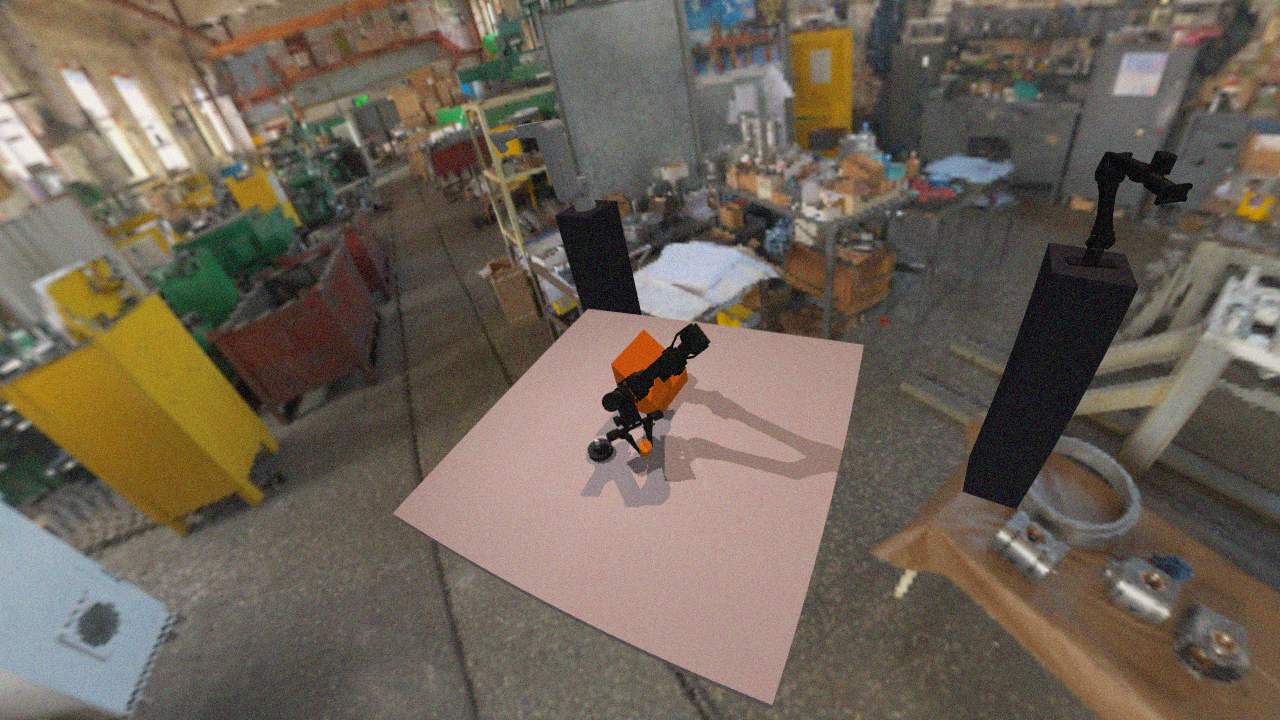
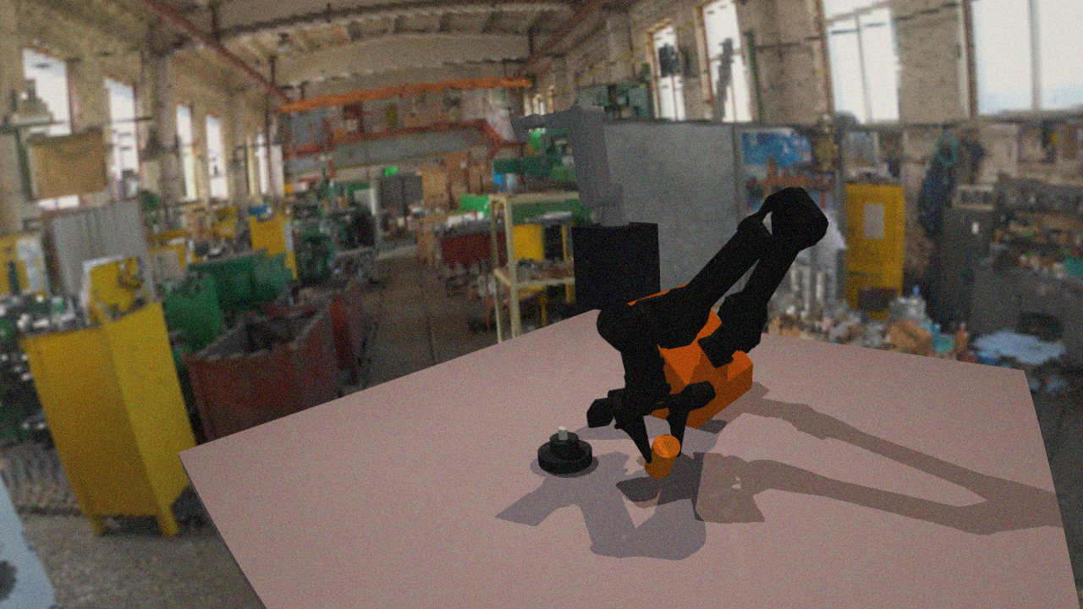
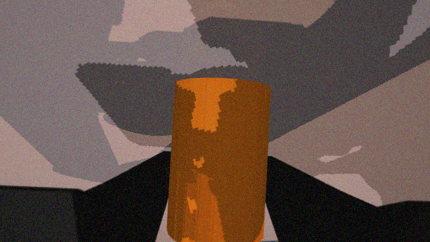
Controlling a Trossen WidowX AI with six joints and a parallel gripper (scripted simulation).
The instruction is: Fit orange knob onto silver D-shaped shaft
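Right now my gripper tip is 160 mm to the left of the black round pedestal and 60 mm short of it. The rest, counted from my gripper tip: orange knob 10 mm above.
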